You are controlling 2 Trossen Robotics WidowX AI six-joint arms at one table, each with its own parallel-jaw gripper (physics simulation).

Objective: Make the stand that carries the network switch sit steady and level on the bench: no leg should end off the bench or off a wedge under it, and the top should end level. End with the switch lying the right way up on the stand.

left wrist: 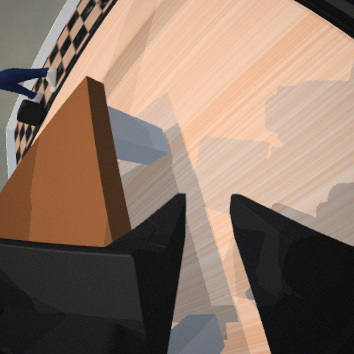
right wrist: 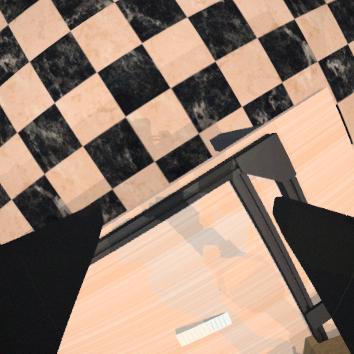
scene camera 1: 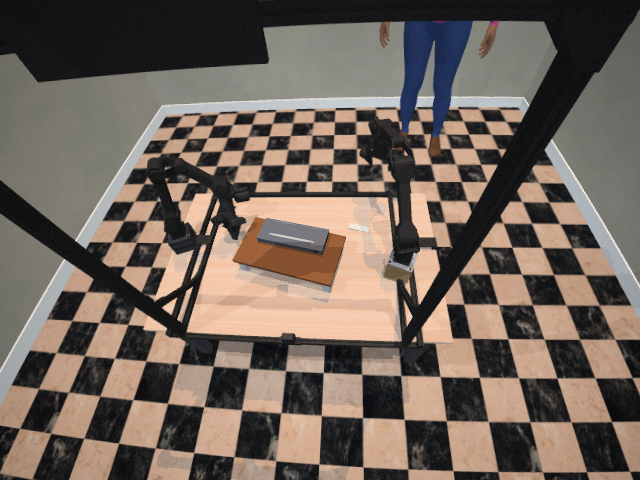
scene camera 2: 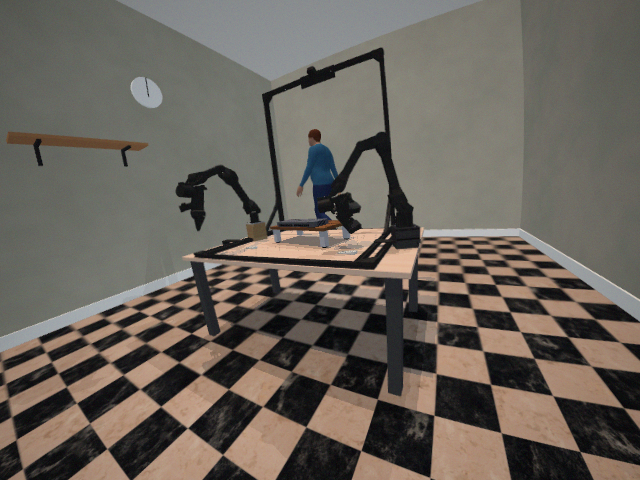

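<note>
The stand has a brown top and pale grey-blue legs. Exact levelness and each foot's contact are hard to tell. The grey switch lies flat on the top, toward its back edge in scene camera 1. A small pale ridged piece, apparently a wedge, lies on the bench apart from the stand. My left gripper is partly open and empty, pointing down beside the stand's end. My right gripper is wide open and empty, high near the back edge.
Black frame rails border the wooden bench. A tan block stands by the right arm's base. Another small pale piece shows near the bench edge in scene camera 2. A person stands beyond the bench there.
</note>
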